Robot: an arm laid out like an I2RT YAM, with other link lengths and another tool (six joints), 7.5 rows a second.
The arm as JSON. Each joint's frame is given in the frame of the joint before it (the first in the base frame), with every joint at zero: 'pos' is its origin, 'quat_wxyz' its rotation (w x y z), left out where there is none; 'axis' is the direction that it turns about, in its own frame. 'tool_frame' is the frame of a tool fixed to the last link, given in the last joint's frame.
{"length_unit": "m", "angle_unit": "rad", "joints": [
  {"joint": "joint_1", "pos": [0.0, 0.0, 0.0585], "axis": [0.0, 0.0, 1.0]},
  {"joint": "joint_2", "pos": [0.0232, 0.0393, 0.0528], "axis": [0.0, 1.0, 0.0]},
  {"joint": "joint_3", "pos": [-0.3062, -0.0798, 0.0], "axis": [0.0, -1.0, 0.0]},
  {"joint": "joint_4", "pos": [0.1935, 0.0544, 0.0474], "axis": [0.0, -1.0, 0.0]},
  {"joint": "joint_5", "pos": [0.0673, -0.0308, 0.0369], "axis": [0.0, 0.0, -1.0]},
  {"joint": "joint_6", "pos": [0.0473, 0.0, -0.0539], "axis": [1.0, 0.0, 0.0]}
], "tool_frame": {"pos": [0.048, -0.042, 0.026], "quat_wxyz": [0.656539, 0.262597, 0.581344, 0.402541]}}
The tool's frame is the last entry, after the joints.
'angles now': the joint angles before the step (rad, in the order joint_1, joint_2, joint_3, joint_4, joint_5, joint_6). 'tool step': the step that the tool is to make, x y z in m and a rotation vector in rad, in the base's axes. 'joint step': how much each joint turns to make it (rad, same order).
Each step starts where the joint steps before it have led.
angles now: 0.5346, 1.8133, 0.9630, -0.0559, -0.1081, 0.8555
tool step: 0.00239, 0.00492, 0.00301, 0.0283, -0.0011, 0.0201
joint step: -0.0003, -0.0007, 0.0149, -0.0004, -0.0313, -0.0012
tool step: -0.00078, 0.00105, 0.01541, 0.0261, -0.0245, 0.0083
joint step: 0.0000, -0.0401, 0.0202, -0.0260, -0.0130, 0.0000
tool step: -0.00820, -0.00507, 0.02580, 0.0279, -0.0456, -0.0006
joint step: -0.0008, -0.0869, 0.0084, -0.0419, -0.0007, 0.0004
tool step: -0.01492, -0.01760, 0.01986, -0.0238, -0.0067, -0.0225
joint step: -0.0168, -0.0886, 0.0081, -0.1045, 0.0212, -0.0126
